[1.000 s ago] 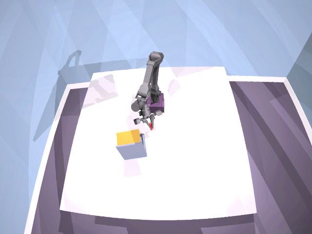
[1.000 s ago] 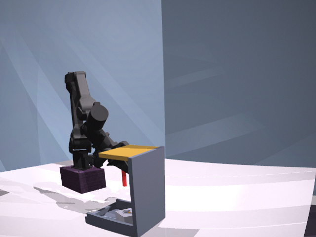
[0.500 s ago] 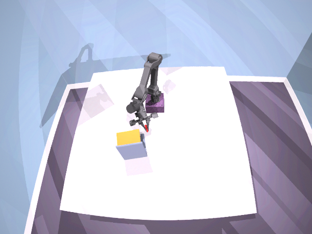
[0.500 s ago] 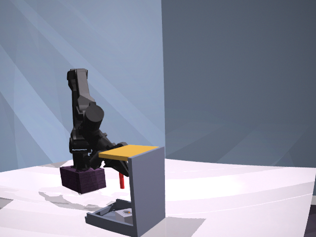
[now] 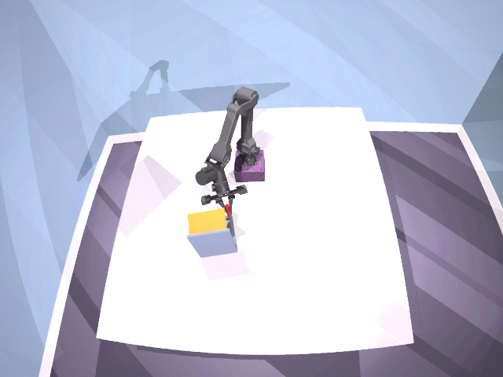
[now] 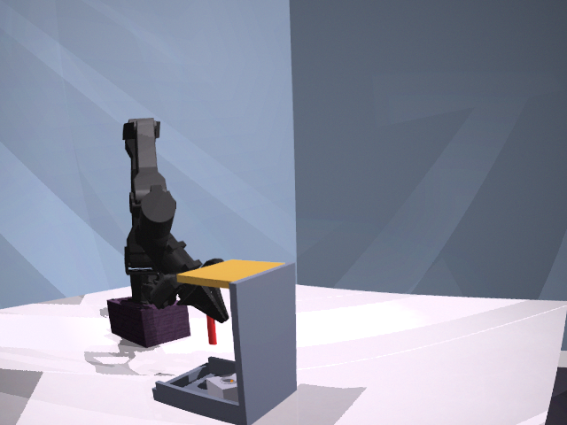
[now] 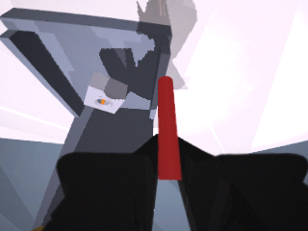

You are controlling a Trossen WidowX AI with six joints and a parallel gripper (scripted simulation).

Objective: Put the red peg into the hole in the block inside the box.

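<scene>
The grey box wall lies 120 mm ahead of my gripper tip and 80 mm to the right of it. The rest, counted from my gripper tip: red peg (30 mm behind, 10 mm below); yellow roof (70 mm ahead, 80 mm to the right, 100 mm above).
</scene>
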